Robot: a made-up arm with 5 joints.
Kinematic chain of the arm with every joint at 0, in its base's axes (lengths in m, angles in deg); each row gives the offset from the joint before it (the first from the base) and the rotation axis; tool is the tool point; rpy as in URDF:
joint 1: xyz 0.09 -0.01 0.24 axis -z
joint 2: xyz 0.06 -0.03 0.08 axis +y
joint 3: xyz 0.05 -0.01 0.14 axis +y
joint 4: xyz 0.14 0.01 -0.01 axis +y
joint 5: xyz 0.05 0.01 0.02 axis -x
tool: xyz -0.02 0.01 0.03 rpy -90 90 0
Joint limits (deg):
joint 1: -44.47..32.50
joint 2: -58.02..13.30
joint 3: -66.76..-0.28
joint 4: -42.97..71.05
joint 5: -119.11..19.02
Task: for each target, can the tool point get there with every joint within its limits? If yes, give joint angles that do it. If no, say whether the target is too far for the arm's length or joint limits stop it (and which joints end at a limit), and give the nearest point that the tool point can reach.
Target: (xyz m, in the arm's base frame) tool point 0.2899 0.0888 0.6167
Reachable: yes | joints -28.81 3.87 -54.98 27.74 0.54
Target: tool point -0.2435 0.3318 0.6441
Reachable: no: too far | nearest point -0.0487 0.0696 0.5707 | short by 0.335 m
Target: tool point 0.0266 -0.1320 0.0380
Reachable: no: joint limits stop it (at a limit: joint 1, joint 2, joint 3, joint 4, joint 5) | nearest point 0.3090 -0.2101 0.3751 | short by 0.447 m
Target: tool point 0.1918 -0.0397 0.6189
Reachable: yes | joints -12.28 -39.78 -22.94 31.55 -93.92
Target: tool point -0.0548 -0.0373 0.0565
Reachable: no: joint limits stop it (at a limit: joint 2, joint 3, joint 4) | nearest point -0.0531 -0.0370 0.5132 | short by 0.457 m
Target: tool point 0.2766 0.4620 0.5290
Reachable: no: too far | nearest point 0.3254 0.2200 0.4939 | short by 0.249 m
